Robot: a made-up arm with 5 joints.
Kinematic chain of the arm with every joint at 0, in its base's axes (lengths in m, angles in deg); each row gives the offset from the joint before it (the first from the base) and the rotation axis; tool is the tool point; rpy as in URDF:
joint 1: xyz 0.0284 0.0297 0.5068 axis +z
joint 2: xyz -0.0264 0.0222 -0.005 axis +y
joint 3: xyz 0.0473 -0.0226 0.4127 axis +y
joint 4: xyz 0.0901 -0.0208 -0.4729 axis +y
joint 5: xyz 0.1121 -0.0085 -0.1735 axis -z
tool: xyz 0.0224 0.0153 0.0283 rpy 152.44 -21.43 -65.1
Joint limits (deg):
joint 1: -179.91..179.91
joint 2: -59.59..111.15
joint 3: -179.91..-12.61
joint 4: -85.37..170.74
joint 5: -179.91..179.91
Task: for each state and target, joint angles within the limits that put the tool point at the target. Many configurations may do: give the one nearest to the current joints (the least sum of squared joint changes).
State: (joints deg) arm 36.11 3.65 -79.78 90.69 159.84
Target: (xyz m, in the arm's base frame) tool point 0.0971 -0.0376 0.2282
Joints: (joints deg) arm -10.36 43.59 -27.15 87.85 151.47
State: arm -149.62 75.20 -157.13 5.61 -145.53
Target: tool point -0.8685 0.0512 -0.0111
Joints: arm -179.45 103.98 -146.36 10.58 -146.52
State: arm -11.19 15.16 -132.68 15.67 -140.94
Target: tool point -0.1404 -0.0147 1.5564
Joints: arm 5.23 -15.68 -159.63 15.84 -143.82
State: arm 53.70 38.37 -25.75 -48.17 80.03
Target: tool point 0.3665 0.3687 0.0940
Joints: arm 50.96 60.77 -43.49 -37.91 79.92
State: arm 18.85 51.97 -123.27 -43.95 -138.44
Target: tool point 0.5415 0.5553 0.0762
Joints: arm 47.70 78.86 -89.83 -44.58 -137.45
